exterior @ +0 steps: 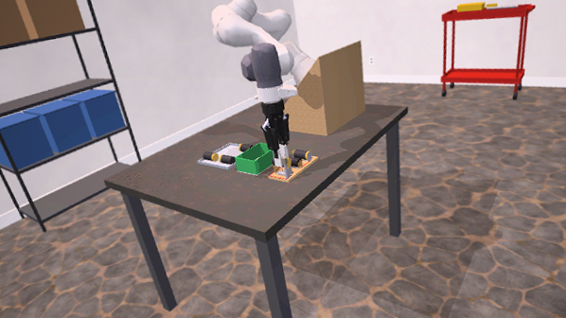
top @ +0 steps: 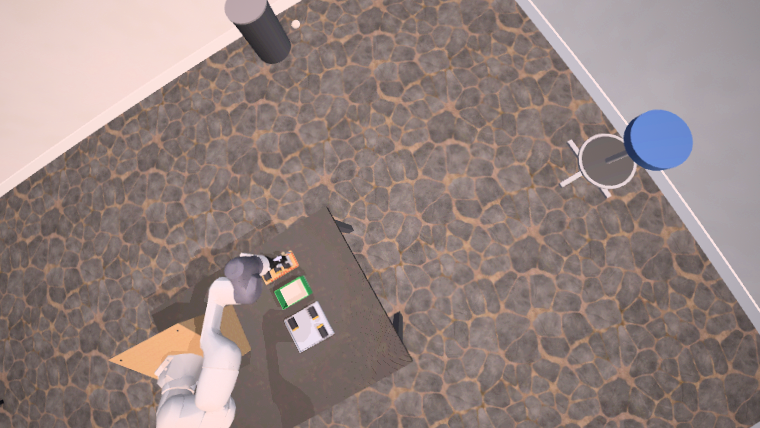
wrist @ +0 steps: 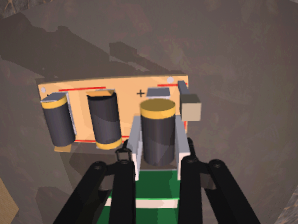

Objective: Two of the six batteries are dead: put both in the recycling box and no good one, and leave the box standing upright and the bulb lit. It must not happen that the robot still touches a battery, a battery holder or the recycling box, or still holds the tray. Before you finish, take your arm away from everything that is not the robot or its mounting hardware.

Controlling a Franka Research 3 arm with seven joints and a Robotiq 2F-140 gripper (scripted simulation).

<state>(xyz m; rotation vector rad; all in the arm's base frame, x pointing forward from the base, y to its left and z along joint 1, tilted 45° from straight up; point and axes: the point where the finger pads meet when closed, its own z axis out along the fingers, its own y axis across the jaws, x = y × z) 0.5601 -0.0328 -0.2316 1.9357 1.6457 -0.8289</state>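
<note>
The bulb lies 3 cm ahead of my hand and 3 cm to the left of it. Also, from my hand: white tray (10 cm behind, 33 cm to the right, 8 cm below); then green recycling box (6 cm behind, 15 cm to the right, 7 cm below).
</note>
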